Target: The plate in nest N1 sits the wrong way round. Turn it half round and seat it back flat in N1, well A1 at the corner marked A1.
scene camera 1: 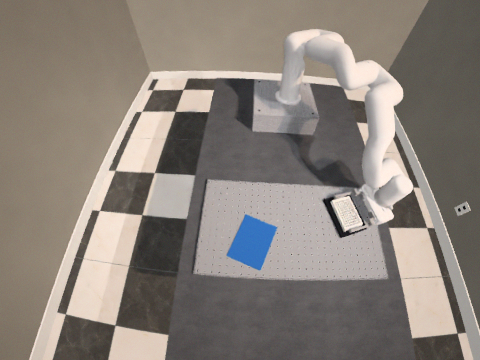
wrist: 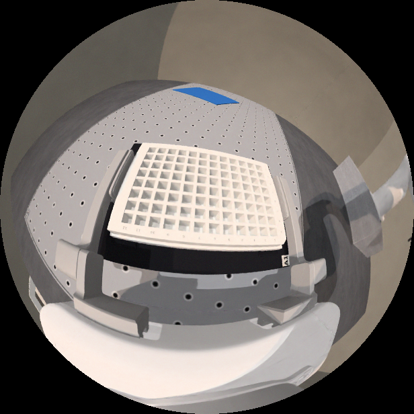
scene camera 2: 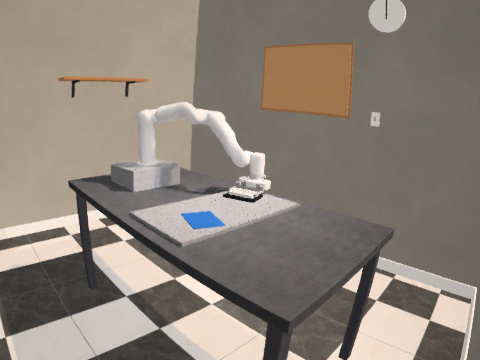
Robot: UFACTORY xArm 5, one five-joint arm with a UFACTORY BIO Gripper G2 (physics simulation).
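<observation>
The white well plate (scene camera 1: pixel 346 213) (scene camera 2: pixel 242 192) (wrist: pixel 197 192) lies face up, roughly level, over the black nest (scene camera 1: pixel 334 216) (scene camera 2: pixel 242 198) (wrist: pixel 190 259). My gripper (scene camera 1: pixel 349 212) (scene camera 2: pixel 244 191) (wrist: pixel 202 184) is shut on the plate, one finger along each short side. In the wrist view the nest's A1 label (wrist: pixel 285 260) shows at its near right corner, beside the right finger. Small numbers run along the plate's near edge, with the higher ones at the left. A black strip of nest shows in front of the plate. Whether the plate touches the nest floor is hidden.
A flat blue rectangle (scene camera 1: pixel 252 242) (scene camera 2: pixel 203 220) (wrist: pixel 206 95) lies on the grey perforated board (scene camera 1: pixel 310 250) (scene camera 2: pixel 165 220), away from the nest. The board lies on the dark table (scene camera 1: pixel 295 315) (scene camera 2: pixel 300 250). The arm's base block (scene camera 1: pixel 285 122) (scene camera 2: pixel 156 178) stands at the back.
</observation>
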